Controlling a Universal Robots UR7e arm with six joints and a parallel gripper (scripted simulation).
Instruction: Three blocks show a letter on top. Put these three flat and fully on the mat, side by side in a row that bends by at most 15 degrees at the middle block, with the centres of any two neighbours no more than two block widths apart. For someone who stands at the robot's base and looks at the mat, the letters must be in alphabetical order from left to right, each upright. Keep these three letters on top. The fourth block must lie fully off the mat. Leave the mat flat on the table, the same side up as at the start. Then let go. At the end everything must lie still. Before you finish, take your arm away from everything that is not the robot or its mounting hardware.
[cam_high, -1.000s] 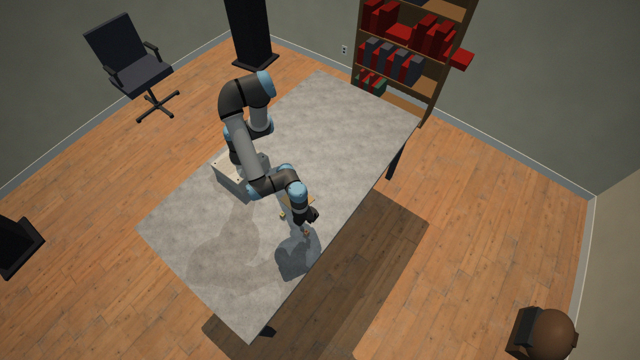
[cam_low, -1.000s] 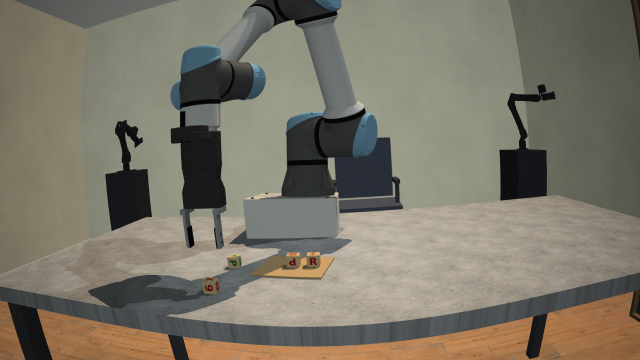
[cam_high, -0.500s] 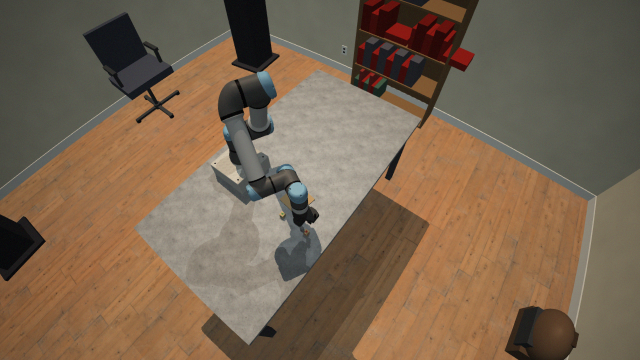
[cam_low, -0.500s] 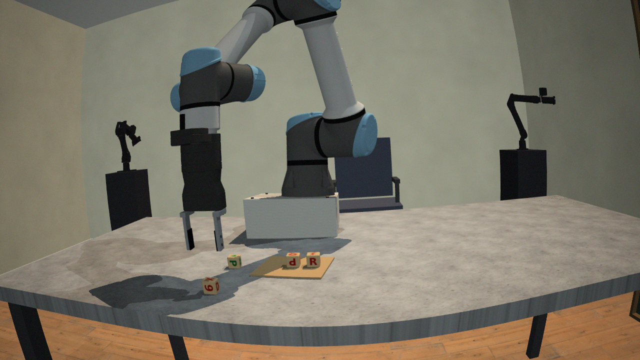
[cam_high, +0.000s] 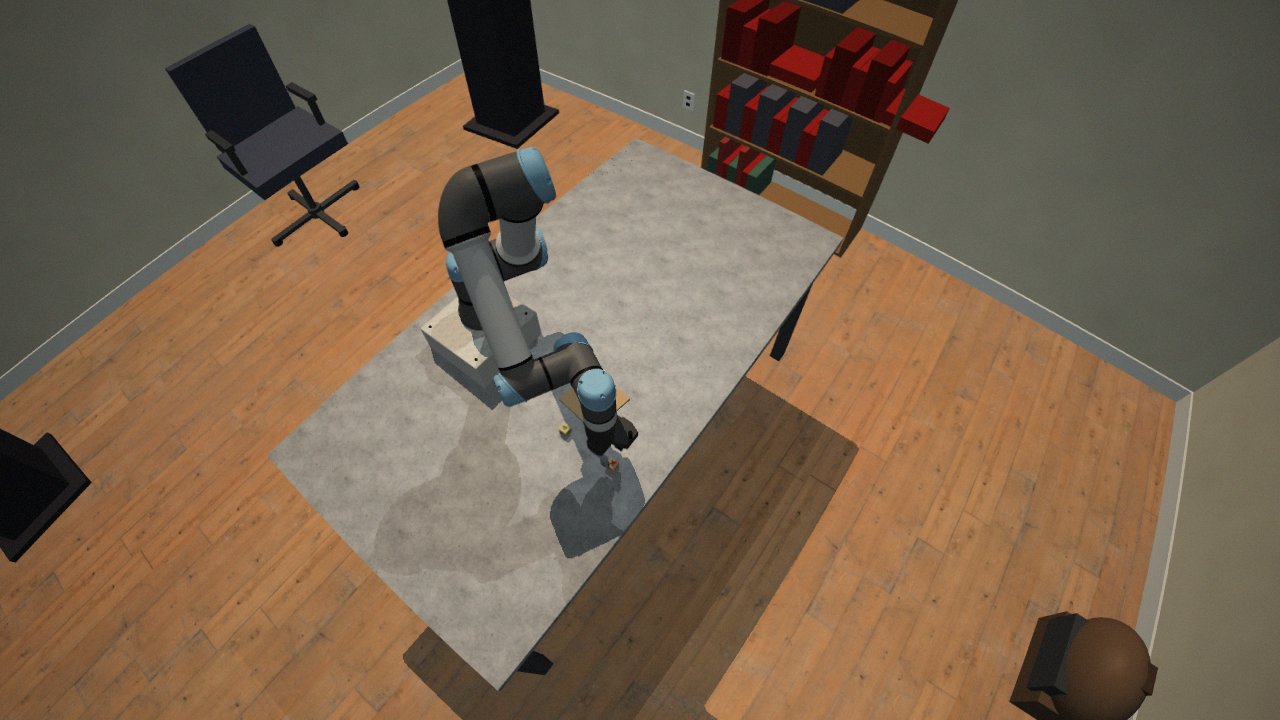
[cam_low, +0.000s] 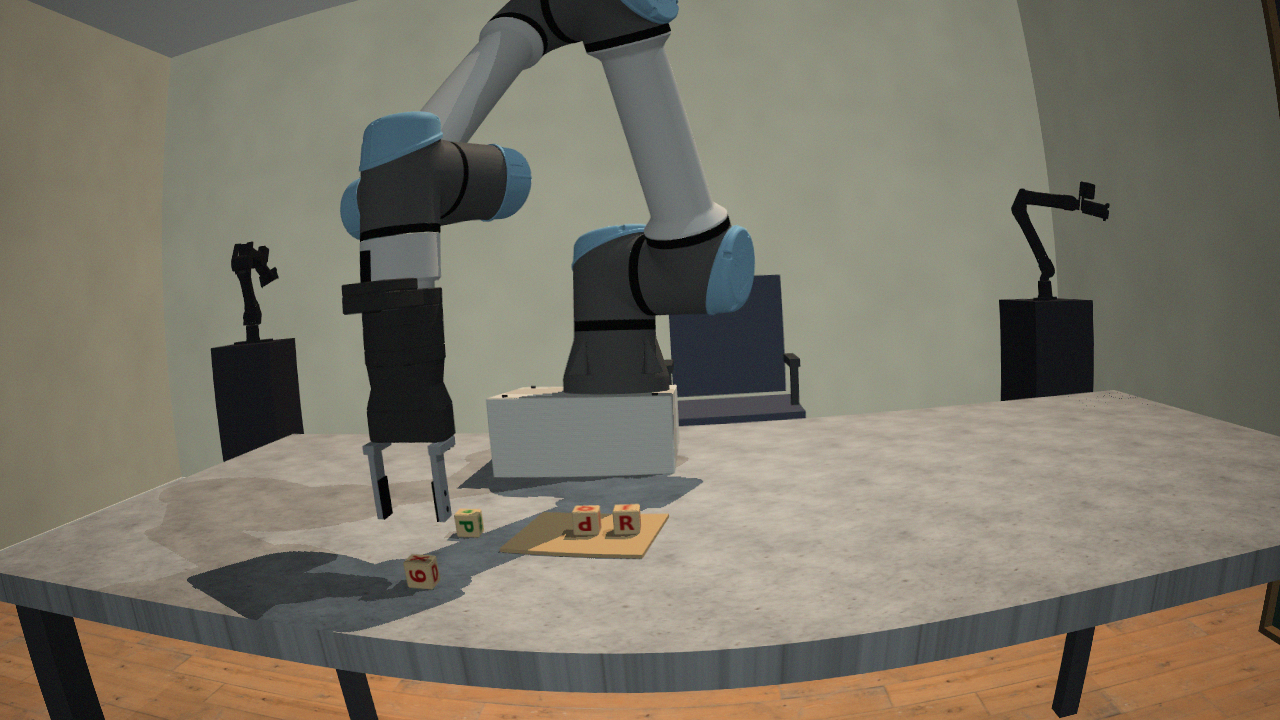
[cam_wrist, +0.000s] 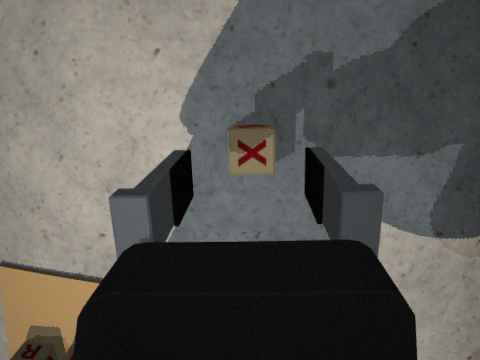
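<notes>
The X block lies 70 mm below my hand. From my hand the other things lie so: Q block: 150 mm behind, 140 mm to the left, 60 mm below; tan mat: 150 mm behind, 140 mm to the left, 80 mm below.
</notes>
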